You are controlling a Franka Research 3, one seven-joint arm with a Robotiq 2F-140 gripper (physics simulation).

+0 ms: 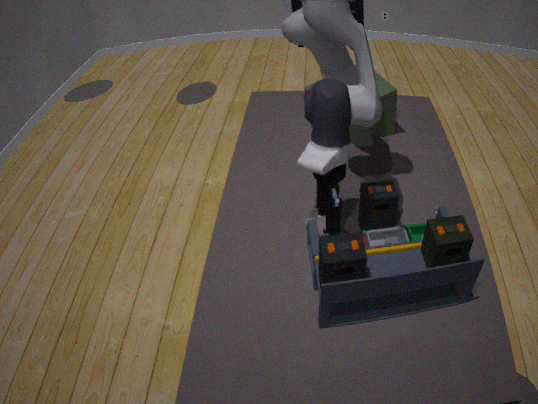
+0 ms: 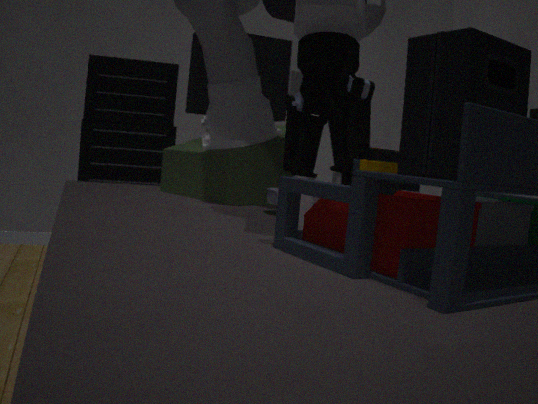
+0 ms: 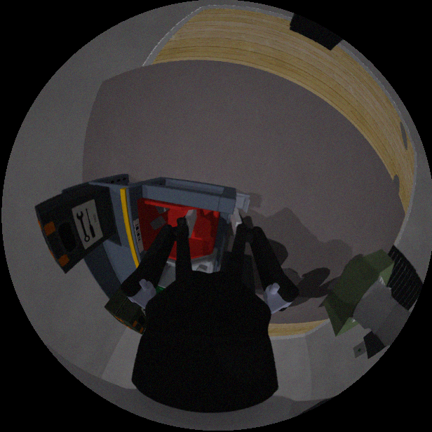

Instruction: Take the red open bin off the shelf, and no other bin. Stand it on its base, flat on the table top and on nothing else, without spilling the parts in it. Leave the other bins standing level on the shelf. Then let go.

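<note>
The red open bin (image 1: 364, 242) (image 2: 410, 225) (image 3: 200, 246) sits in the end bay of the blue-grey shelf (image 1: 395, 265) (image 2: 452, 250) (image 3: 185, 190); grey parts (image 3: 158, 222) show inside it. The grey bin (image 1: 387, 238) (image 3: 201, 265) and the green bin (image 1: 415, 232) (image 3: 160, 290) stand beside it on the shelf. My gripper (image 1: 327, 230) (image 2: 320, 187) (image 3: 213, 210) is partly open and empty, pointing down at the red bin's front wall. One fingertip is over the bin's inside, the other outside its front. Whether either touches the bin cannot be told.
Dark cases with orange latches stand on the shelf top at one end (image 1: 345, 255) (image 3: 82, 227) and the other (image 1: 447, 240) (image 3: 125, 311). Another dark case (image 1: 380, 205) stands behind the shelf. A yellow bar (image 1: 395, 248) (image 2: 378, 166) (image 3: 127, 225) runs along the shelf. The green base block (image 1: 385, 100) (image 2: 220, 175) is farther back.
</note>
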